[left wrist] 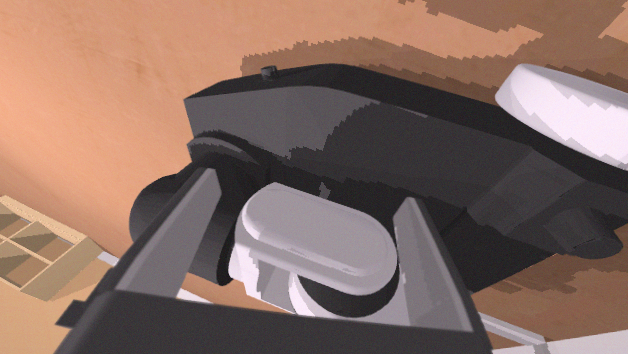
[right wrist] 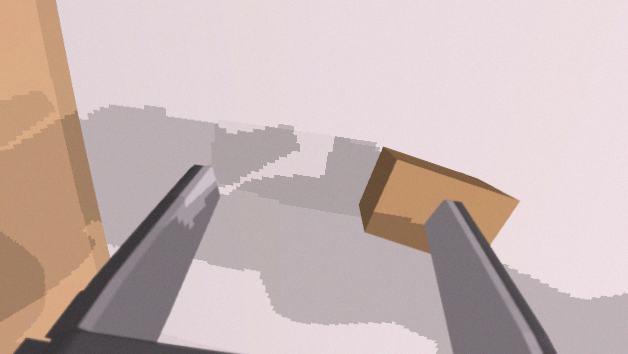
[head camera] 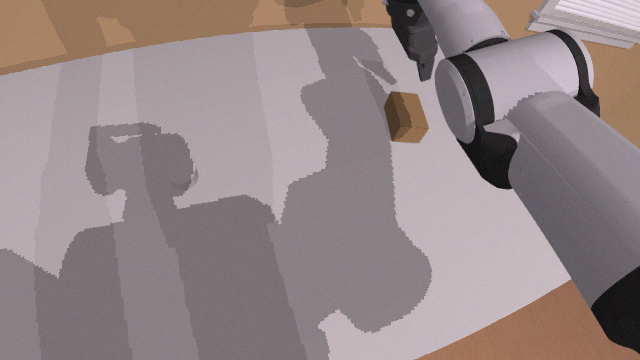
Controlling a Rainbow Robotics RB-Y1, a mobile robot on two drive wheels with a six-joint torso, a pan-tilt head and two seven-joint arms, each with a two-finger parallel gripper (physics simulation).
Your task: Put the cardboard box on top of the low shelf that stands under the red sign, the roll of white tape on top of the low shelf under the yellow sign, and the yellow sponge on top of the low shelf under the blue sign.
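Frame: origin at the robot's base, x ahead, y left, z up, level; millimetres.
Seen in the pictures: left gripper, fingertip midpoint: (left wrist: 310,194); right gripper, fingertip midpoint: (right wrist: 326,197) (head camera: 414,59).
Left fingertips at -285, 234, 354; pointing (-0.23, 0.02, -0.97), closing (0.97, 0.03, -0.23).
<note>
Pixels of each thing's middle, then the offset from my left fingertips to it, as dx, dy, dz. Level surfaces: height alone.
- brown cardboard box at the middle of its body: (right wrist: 425,203) (head camera: 405,117) +688, -621, +392
- white table at its surface level: dz +367
- faint pale round thing at the middle of its body: (head camera: 182,173) +666, -189, +379
The brown cardboard box (head camera: 410,120) (right wrist: 425,185) lies on the white table (head camera: 475,250) (right wrist: 350,60). My right gripper (head camera: 425,77) (right wrist: 326,197) is open above the table; in the right wrist view its right finger overlaps the box's lower part, with nothing between the fingers. A faint pale round thing (head camera: 195,176), perhaps the roll of white tape, lies on the table's left half in the head view, mostly in shadow. My left gripper (left wrist: 310,194) is open and empty, over the robot's own base. The sponge, the low shelves and the coloured signs do not show.
A white slatted object (head camera: 595,17) stands at the top right of the head view. A light wooden crate with compartments (left wrist: 62,272) is at the left of the left wrist view. The robot's dark base (left wrist: 350,125) lies beyond the left fingers. The table's far edge shows beneath the right arm.
</note>
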